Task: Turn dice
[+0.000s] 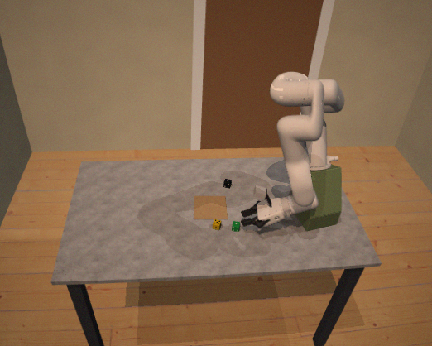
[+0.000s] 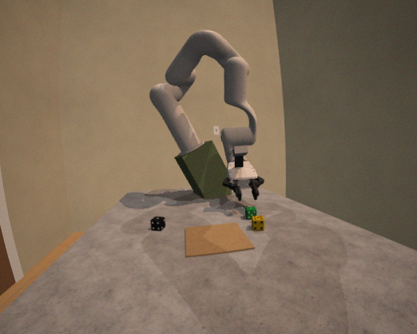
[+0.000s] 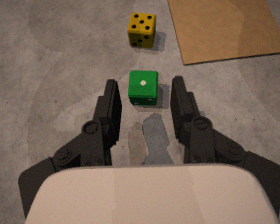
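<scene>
Right now my hand is 4 cm short of the green die, 1 cm to the left of it and 5 cm above it. From my hand the other things lie so: tan mat: 12 cm ahead, 14 cm to the right, 7 cm below; then yellow die: 11 cm ahead, 2 cm to the right, 5 cm below; then black die: 2 cm ahead, 27 cm to the right, 5 cm below.
</scene>
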